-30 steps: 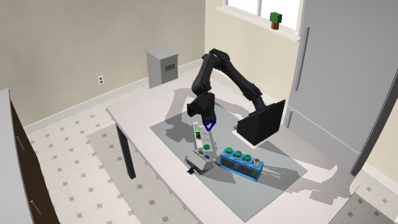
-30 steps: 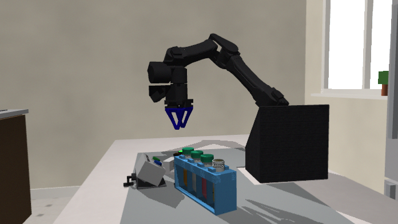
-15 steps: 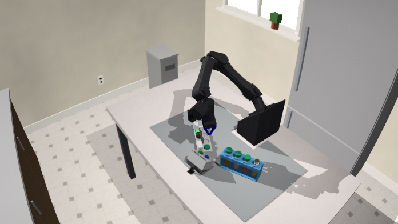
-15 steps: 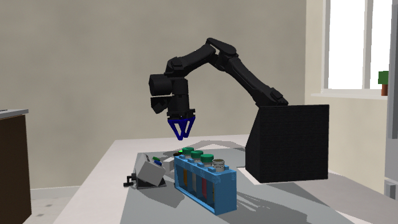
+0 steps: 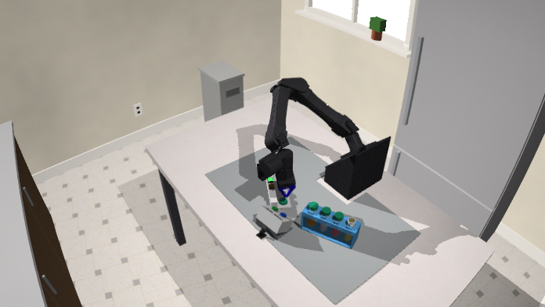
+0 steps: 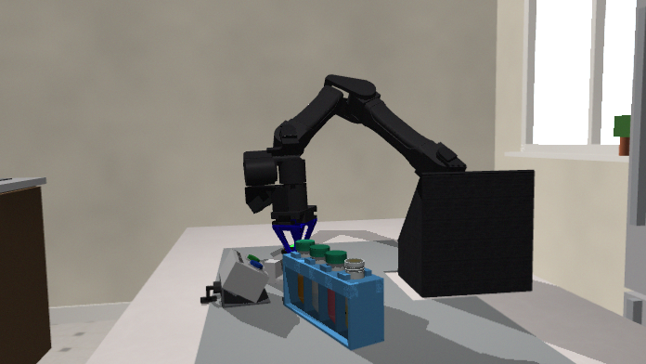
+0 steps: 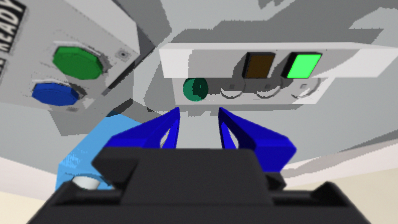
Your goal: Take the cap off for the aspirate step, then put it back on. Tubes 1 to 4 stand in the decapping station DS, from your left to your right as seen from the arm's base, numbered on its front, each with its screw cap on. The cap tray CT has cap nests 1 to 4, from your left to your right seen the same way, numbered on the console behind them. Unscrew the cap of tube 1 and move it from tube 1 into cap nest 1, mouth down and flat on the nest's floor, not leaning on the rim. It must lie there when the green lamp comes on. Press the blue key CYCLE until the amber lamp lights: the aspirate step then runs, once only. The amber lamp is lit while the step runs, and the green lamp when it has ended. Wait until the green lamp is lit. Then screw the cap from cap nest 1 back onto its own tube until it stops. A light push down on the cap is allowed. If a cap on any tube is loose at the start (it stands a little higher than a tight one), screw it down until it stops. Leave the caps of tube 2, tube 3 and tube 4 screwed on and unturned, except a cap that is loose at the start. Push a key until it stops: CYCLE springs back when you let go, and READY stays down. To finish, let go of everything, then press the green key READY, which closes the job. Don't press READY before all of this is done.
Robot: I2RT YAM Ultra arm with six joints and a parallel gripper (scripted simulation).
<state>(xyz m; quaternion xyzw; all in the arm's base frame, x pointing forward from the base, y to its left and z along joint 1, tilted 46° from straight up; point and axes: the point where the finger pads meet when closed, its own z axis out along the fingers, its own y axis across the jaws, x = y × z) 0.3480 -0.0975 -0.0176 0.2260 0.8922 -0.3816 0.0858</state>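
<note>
My gripper is now 5 cm above the green cap and 1 cm short of it. Also, from my hand: blue key: 10 cm to the left, 8 cm ahead; green key: 9 cm ahead, 6 cm to the left; grey key box: 11 cm ahead, 8 cm to the left, 1 cm below.
</note>
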